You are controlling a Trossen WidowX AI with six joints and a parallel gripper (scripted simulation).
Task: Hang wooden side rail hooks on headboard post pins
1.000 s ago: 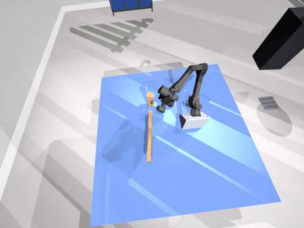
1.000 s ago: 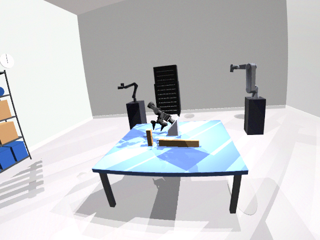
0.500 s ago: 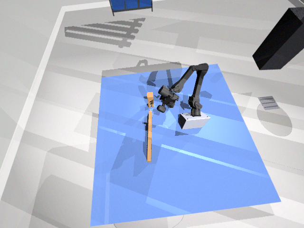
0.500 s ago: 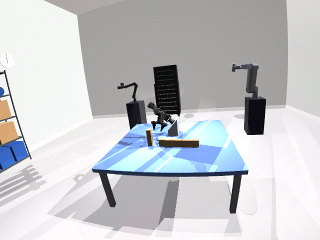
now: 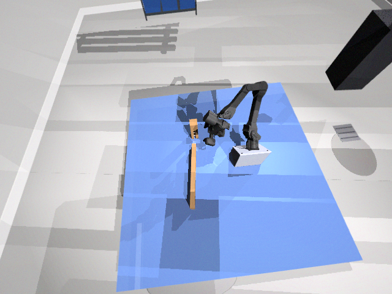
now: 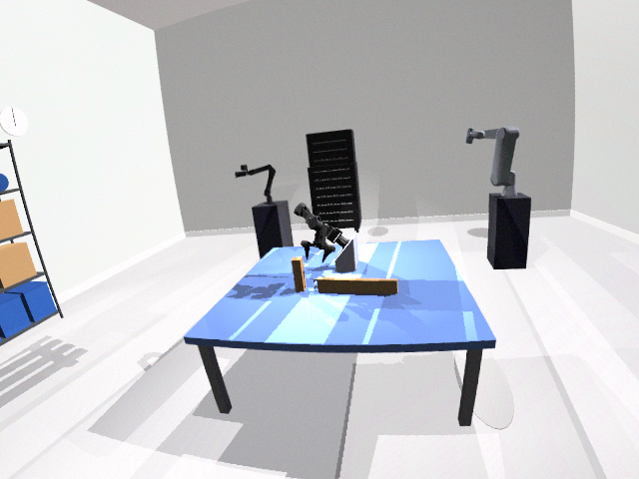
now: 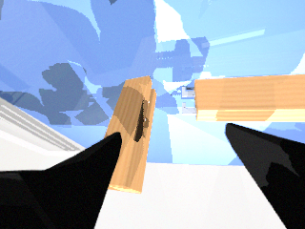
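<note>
Right now the headboard post is 7 cm ahead of my gripper tip, 7 cm to the right of it and 5 cm below it.
</note>
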